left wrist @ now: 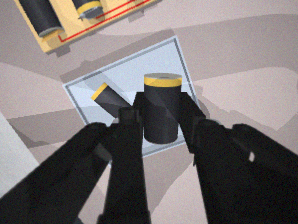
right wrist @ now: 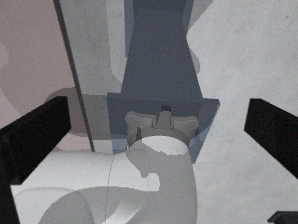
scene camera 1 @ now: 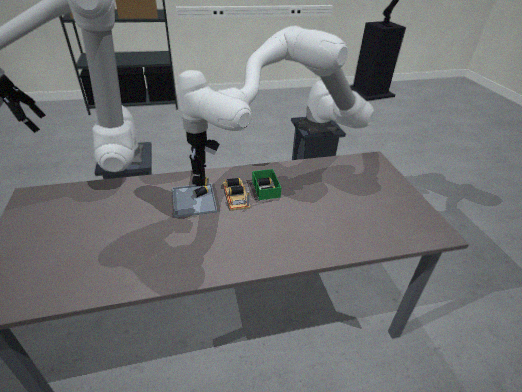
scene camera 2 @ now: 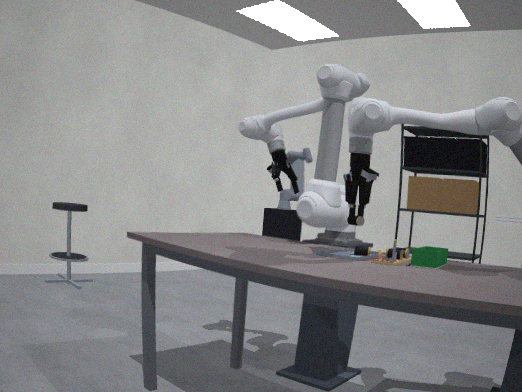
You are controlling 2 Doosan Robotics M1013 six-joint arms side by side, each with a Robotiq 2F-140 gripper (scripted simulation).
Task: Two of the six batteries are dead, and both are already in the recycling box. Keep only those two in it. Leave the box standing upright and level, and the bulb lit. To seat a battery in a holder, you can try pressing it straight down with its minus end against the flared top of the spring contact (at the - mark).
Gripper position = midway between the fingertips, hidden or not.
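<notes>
A pale blue tray (scene camera 1: 185, 203) is visible, and the left wrist view shows the tray (left wrist: 126, 76) as well. A green recycling box (scene camera 2: 425, 258) is part of the scene, though in the left wrist view the box is out of frame. The left gripper (scene camera 2: 355, 222) appears again in scene camera 1, where the gripper (scene camera 1: 200, 182) can be seen, and the left wrist view has the left gripper (left wrist: 161, 104) too, while the right gripper (right wrist: 158, 113) is there to be seen as well.
</notes>
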